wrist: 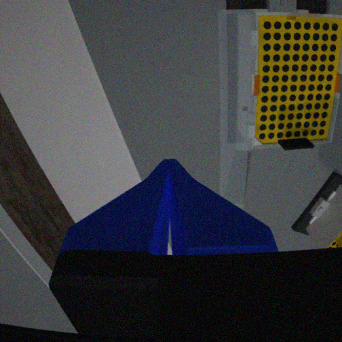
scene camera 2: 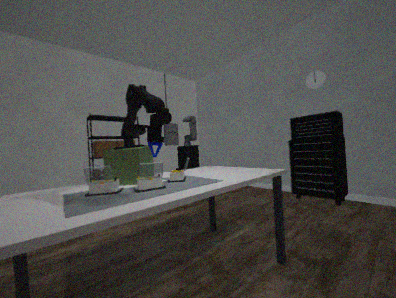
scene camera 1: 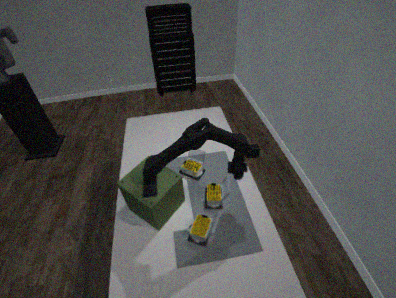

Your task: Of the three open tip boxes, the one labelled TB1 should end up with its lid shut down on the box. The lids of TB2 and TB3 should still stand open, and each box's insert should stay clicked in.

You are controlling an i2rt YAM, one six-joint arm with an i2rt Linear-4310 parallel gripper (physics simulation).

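Frame: origin at the arm's base, x down, y left, z ahead, level; centimetres.
Seen in the pictures: gripper, between the fingertips: [scene camera 2: 154, 157] [scene camera 1: 235, 179]; arm's base, origin of its link: [scene camera 2: 129, 147] [scene camera 1: 150, 180].
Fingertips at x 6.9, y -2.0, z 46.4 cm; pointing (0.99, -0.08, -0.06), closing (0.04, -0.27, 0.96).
Offsets run from my fingertips to a thing's middle. "spot": to the spot under its first point. Level surfaces: height alone.
TB1 [scene camera 1: 214, 195] [scene camera 2: 150, 185] [wrist: 297, 80] is the middle white box with a yellow insert seated in it. Its clear lid @[spot: dy -0.1, dx +6.7, dz -4.5 cm] [scene camera 2: 151, 170] [wrist: 229, 80] stands open, upright. TB2 [scene camera 1: 201, 228] [scene camera 2: 103, 187] is the near box in scene camera 1; its clear lid [scene camera 2: 97, 173] stands open. TB3 [scene camera 1: 192, 168] [scene camera 2: 176, 175] is the far, turned box; its lid @[spot: dy +27.9, dx +5.4, dz -12.5 cm] [scene camera 2: 187, 162] stands open, and a corner of the box shows at the wrist view's right. Labels are unreadable now. My gripper [scene camera 1: 238, 175] [scene camera 2: 155, 155] [wrist: 169, 170] is shut and empty, well above the mat, on TB1's lid side.
The boxes stand on a grey mat @[dx +17.3 cm] [scene camera 1: 245, 240] [scene camera 2: 75, 206] on the white table @[dx +17.6 cm] [scene camera 1: 150, 127] [scene camera 2: 250, 174]. The arm's green base block [scene camera 1: 159, 207] [scene camera 2: 117, 165] stands beside the mat. A black cabinet [scene camera 1: 192, 50] [scene camera 2: 344, 160] stands on the floor beyond the table.
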